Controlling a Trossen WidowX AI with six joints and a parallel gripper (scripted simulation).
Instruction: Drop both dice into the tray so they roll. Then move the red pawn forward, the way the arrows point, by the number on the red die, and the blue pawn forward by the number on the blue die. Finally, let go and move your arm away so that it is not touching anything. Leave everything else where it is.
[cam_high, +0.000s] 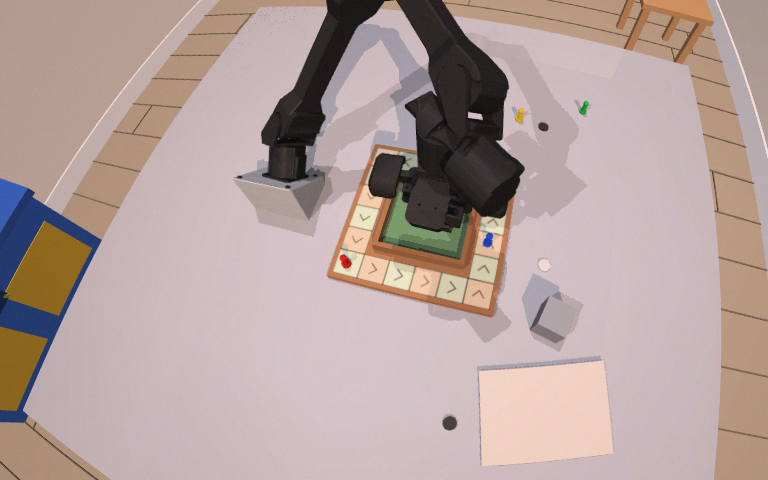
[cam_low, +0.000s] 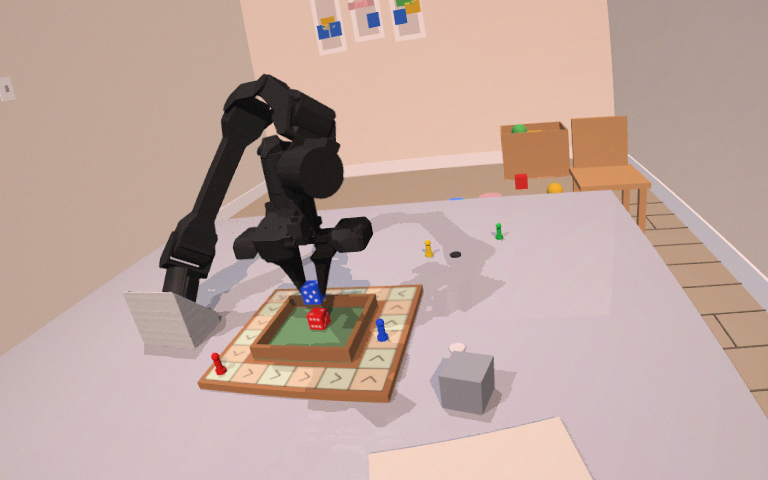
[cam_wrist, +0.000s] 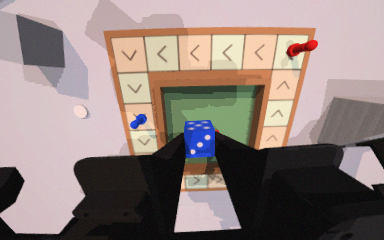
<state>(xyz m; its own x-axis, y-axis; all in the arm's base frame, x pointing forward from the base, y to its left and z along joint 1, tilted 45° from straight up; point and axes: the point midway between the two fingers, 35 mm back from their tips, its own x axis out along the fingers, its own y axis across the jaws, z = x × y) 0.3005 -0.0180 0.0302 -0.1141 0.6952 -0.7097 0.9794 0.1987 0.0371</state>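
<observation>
My gripper tip is 130 mm past the red pawn, 110 mm to the left of it and 60 mm above it. The rest, counted from my gripper tip: blue pawn 80 mm ahead, 60 mm below, 20 mm to the left; yellow pawn 330 mm to the left, 80 mm below, 70 mm ahead; white disc 190 mm ahead, 90 mm below, 20 mm to the left.
</observation>
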